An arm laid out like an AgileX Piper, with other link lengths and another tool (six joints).
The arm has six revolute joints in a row. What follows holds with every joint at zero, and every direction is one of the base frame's.
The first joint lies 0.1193 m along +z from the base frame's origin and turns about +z.
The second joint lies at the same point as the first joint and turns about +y.
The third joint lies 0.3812 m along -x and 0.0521 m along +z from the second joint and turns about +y.
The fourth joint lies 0.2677 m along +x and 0.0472 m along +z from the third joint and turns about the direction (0.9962, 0, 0.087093).
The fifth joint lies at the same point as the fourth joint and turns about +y.
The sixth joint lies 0.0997 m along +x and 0.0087 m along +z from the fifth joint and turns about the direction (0.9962, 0, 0.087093).
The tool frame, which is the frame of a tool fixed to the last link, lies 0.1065 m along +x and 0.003 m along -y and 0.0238 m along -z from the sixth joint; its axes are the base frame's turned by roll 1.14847, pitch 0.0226 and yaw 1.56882 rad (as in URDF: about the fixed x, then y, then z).
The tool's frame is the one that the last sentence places.
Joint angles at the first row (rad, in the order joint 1, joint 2, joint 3, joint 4, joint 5, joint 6):
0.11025, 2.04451, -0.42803, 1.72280, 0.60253, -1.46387
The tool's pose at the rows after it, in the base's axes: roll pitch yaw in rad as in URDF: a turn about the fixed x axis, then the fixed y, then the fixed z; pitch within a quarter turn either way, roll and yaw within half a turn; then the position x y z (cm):
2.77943 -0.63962 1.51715 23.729 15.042 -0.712
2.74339 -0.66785 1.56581 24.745 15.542 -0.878
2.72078 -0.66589 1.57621 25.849 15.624 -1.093
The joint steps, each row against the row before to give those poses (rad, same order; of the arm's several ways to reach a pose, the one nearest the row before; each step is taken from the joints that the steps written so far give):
0.00001, 0.02712, -0.01309, 0.02078, 0.03236, -0.07525
0.00032, 0.02045, -0.02940, -0.00097, 0.02843, -0.03097
0.00079, 0.00948, -0.02761, 0.00424, -0.00416, -0.00005

